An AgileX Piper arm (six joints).
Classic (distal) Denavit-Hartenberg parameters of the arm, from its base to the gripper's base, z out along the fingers. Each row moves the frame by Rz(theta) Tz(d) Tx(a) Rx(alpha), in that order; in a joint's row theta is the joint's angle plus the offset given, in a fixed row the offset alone. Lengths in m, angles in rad.
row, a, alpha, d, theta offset
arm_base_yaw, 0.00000, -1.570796, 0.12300, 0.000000
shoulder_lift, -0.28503, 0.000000, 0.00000, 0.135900
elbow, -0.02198, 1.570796, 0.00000, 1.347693
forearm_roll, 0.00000, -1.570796, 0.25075, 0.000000
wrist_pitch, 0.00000, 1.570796, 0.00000, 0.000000
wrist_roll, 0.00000, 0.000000, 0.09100, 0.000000
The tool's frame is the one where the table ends.
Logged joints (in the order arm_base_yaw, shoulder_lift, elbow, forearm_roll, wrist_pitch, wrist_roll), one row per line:
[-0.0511, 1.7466, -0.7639, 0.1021, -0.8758, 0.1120]
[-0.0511, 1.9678, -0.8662, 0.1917, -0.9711, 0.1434]
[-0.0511, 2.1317, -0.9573, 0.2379, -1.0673, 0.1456]
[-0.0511, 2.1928, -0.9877, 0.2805, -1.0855, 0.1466]
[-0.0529, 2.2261, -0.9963, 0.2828, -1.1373, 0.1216]
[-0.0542, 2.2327, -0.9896, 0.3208, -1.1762, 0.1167]
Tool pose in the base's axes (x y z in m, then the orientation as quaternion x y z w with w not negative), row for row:
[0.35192, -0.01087, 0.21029, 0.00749, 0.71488, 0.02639, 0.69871]
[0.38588, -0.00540, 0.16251, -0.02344, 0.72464, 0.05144, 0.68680]
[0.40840, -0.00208, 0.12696, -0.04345, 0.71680, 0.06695, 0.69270]
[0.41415, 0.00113, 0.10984, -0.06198, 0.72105, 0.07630, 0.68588]
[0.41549, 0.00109, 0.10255, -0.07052, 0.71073, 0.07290, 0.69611]
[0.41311, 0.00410, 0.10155, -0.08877, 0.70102, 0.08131, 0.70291]
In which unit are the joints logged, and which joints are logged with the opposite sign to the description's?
The joints are logged in radians. Opposite sign: forearm_roll.
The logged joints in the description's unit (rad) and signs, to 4 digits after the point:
[-0.0511, 1.7466, -0.7639, -0.1021, -0.8758, 0.1120]
[-0.0511, 1.9678, -0.8662, -0.1917, -0.9711, 0.1434]
[-0.0511, 2.1317, -0.9573, -0.2379, -1.0673, 0.1456]
[-0.0511, 2.1928, -0.9877, -0.2805, -1.0855, 0.1466]
[-0.0529, 2.2261, -0.9963, -0.2828, -1.1373, 0.1216]
[-0.0542, 2.2327, -0.9896, -0.3208, -1.1762, 0.1167]

